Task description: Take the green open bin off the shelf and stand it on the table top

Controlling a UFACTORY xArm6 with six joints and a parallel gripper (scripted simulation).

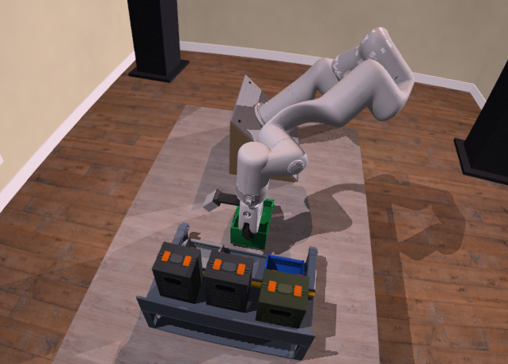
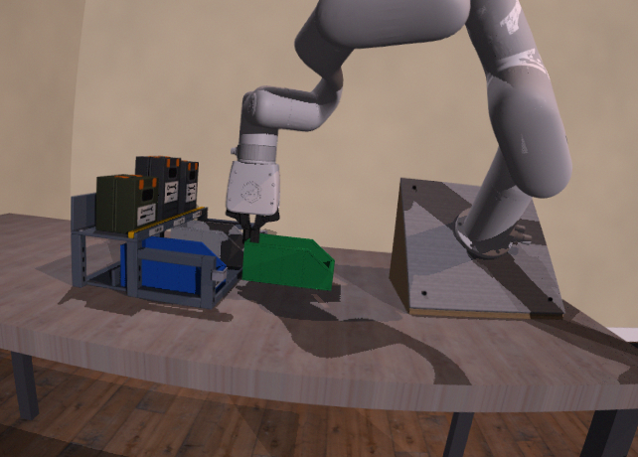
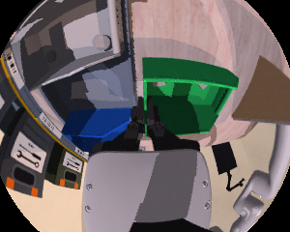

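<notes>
My gripper is now 80 mm past the green open bin, 40 mm above it and 10 mm to the left of it. From my hand the other things lie so: grey bin: 120 mm ahead, 100 mm to the right, 40 mm below; then olive box: 200 mm ahead, 130 mm to the left, 60 mm above; then blue bin: 120 mm to the left, 110 mm ahead, 40 mm below.
</notes>
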